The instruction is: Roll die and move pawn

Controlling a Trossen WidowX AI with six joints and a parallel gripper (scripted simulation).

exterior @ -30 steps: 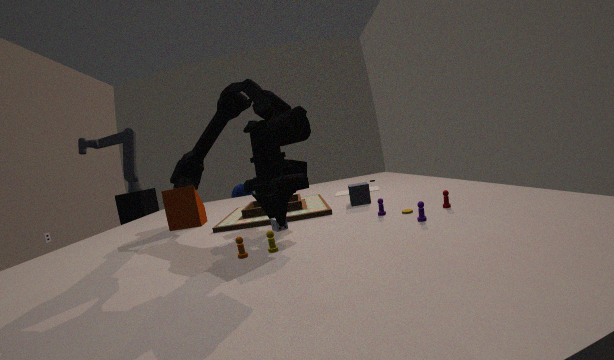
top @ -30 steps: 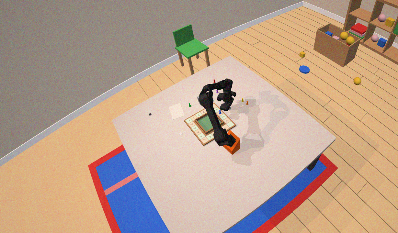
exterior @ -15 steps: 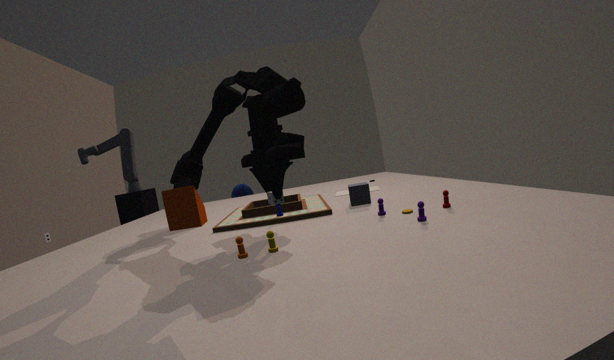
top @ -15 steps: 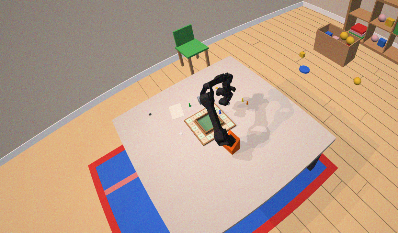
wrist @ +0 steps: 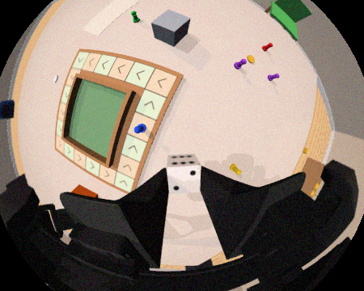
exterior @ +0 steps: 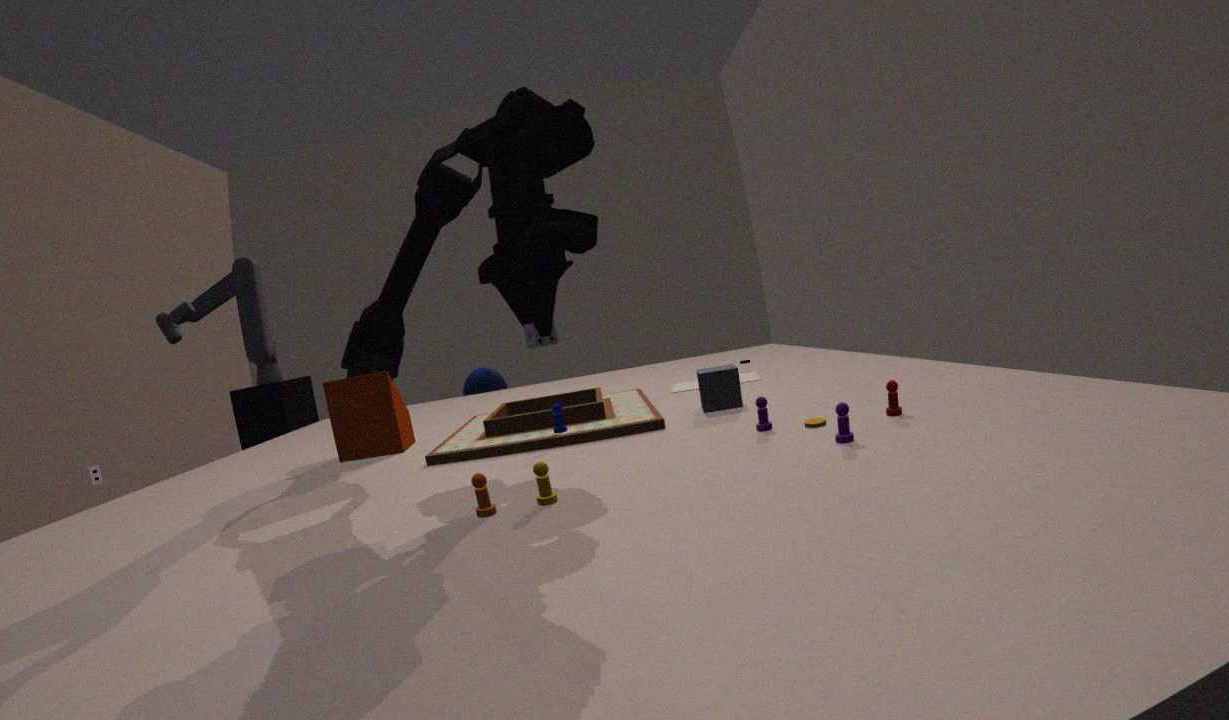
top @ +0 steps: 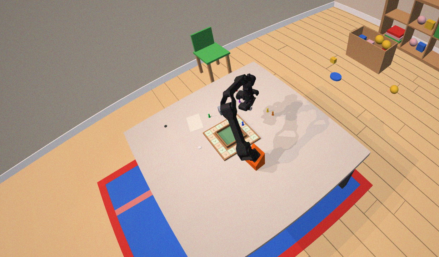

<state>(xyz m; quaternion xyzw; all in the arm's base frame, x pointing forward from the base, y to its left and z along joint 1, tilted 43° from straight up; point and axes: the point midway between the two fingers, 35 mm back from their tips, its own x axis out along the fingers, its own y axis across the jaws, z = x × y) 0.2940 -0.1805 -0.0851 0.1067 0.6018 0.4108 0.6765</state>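
Right now the blue pawn is 7 cm to the left of my gripper tip and 10 cm below it. From my gripper tip the other things lie so: yellow pawn: 1 cm behind, 15 cm to the right, 11 cm below; white die: right at my gripper tip; orange pawn: 6 cm behind, 16 cm to the right, 11 cm below.
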